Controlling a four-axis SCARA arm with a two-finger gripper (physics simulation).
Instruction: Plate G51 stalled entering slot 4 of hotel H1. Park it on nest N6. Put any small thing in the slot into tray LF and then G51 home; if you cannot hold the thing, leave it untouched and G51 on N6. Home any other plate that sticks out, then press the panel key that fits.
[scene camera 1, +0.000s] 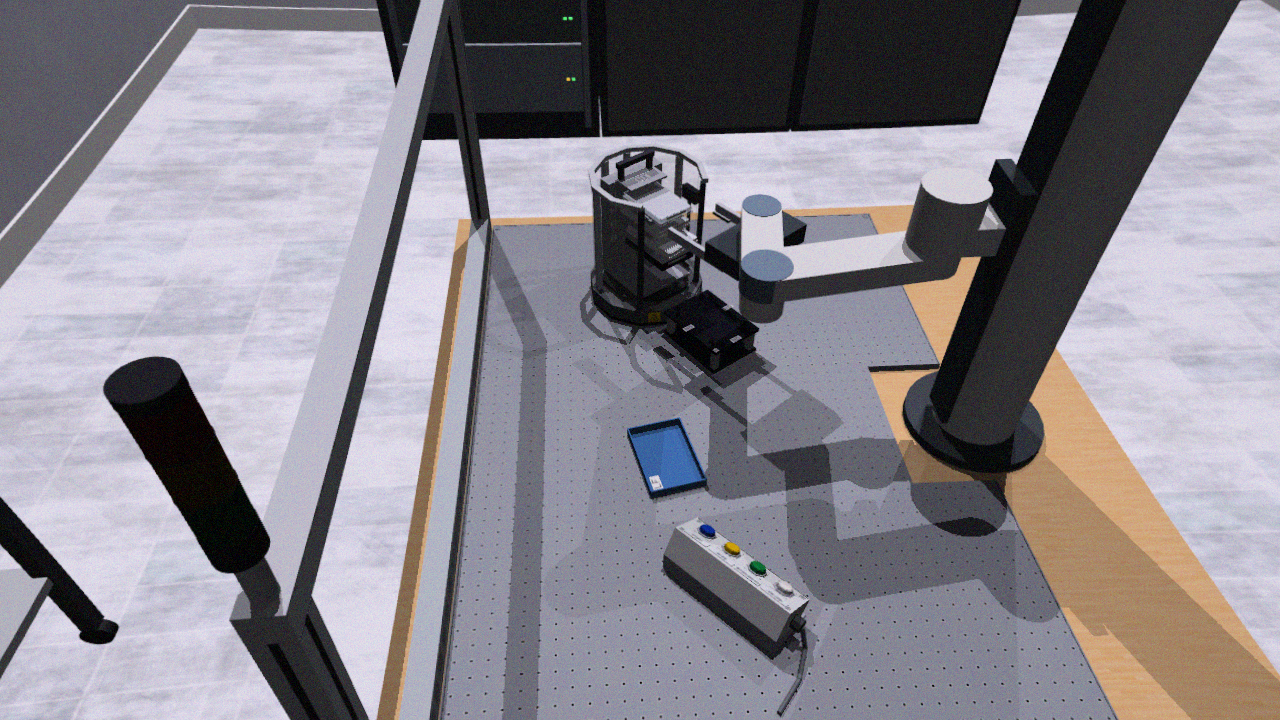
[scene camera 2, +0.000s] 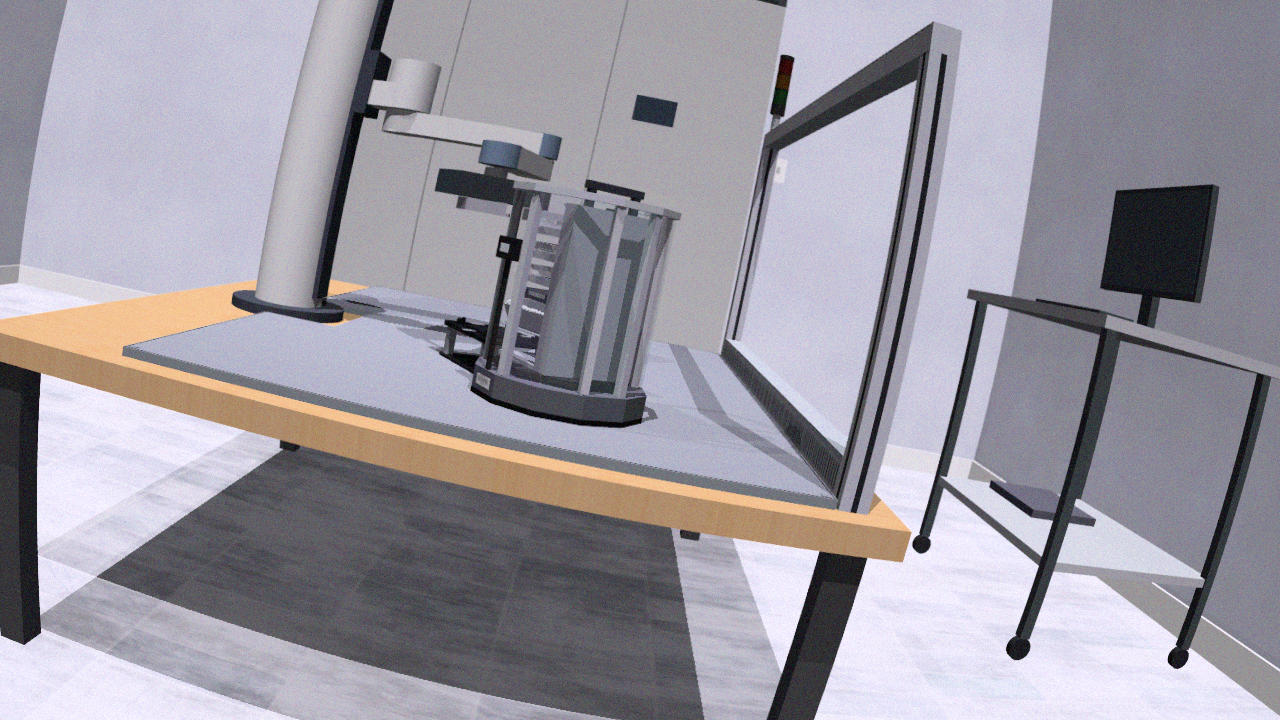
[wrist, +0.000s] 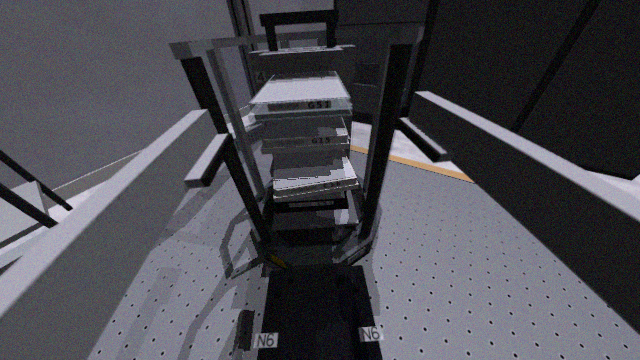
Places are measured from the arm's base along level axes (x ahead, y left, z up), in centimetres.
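Pixels of known places: gripper, fingertip midpoint: (scene camera 1: 693, 219) (wrist: 315, 115); arm's base, link origin: (scene camera 1: 969, 422) (scene camera 2: 286, 310).
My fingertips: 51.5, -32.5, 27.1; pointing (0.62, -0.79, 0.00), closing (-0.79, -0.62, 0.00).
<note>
For each thing: its top centre in the pictures, then the offset to it from my fingertips, as dx, dy, dz.
- Hotel H1, top centre: (wrist: 299, 8) (scene camera 2: 598, 183) (scene camera 1: 649, 165) +8.1, -10.4, +6.1
- Plate G51, top centre: (wrist: 302, 82) (scene camera 1: 657, 199) +6.6, -7.6, -0.1
- Plate G15, top centre: (wrist: 305, 113) (scene camera 1: 654, 212) +7.0, -8.2, -3.7
- plate, top centre: (wrist: 308, 145) (scene camera 1: 662, 229) +5.5, -6.2, -6.6
- Nest N6, top centre: (wrist: 318, 347) (scene camera 2: 497, 326) (scene camera 1: 711, 316) -3.9, +7.8, -18.9
- Blue tray LF, top centre: (scene camera 1: 666, 453) +8.3, +39.6, -24.1
- key panel, top centre: (scene camera 1: 736, 561) +0.0, +67.2, -17.5
Hotel H1 (scene camera 1: 640, 259) (scene camera 2: 554, 407) (wrist: 383, 140) is a round rack with dark posts. Plate G51 (scene camera 1: 664, 206) (wrist: 302, 91), white-topped, sticks out high in it, beside the 4 mark. Plate G15 (wrist: 320, 141) lies below. Lower, a plate (wrist: 315, 187) sits tilted and sticks out; its label is unclear. No small thing can be made out in slot 4. My gripper (scene camera 1: 695, 220) (wrist: 315, 115) is open and empty, part closed, its fingers apart at the hotel's front, with gaps either side of the plates. Nest N6 (scene camera 1: 711, 329) (wrist: 320, 305) is black and bare. Blue tray LF (scene camera 1: 666, 456) looks empty.
The key panel (scene camera 1: 729, 583) has blue, yellow, green and white keys and a cable. The arm's column (scene camera 1: 1011, 268) (scene camera 2: 299, 152) stands on the table's wooden edge. A framed clear screen (scene camera 1: 375, 232) (scene camera 2: 904, 268) runs along the opposite side.
</note>
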